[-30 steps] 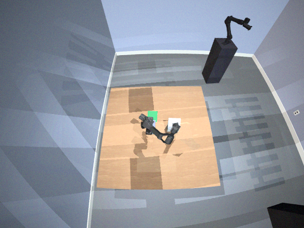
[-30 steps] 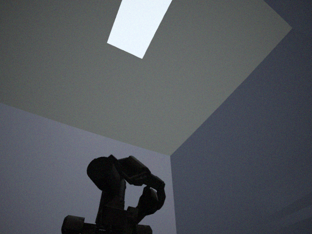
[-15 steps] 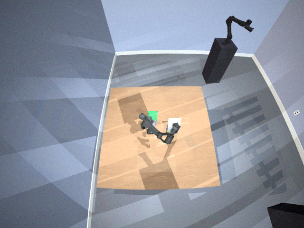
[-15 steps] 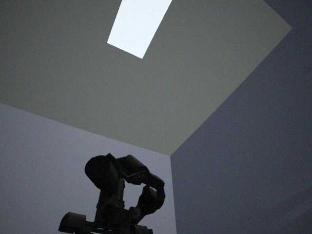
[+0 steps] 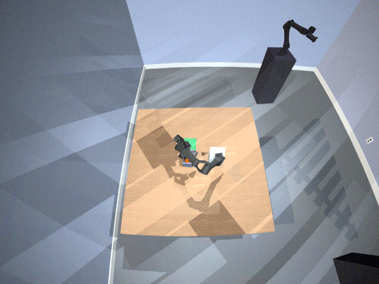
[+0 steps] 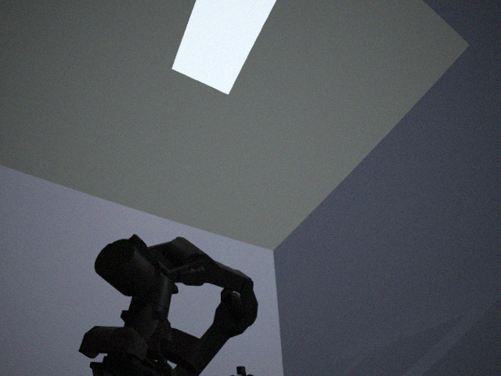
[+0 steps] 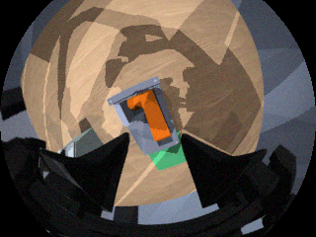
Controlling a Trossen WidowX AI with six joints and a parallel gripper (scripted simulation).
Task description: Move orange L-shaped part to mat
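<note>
The orange L-shaped part is 110 mm below my gripper tip, 10 mm to the left of it and 10 mm behind it. The rest, counted from my gripper tip: green mat 160 mm to the right, 160 mm below, 40 mm behind.
</note>
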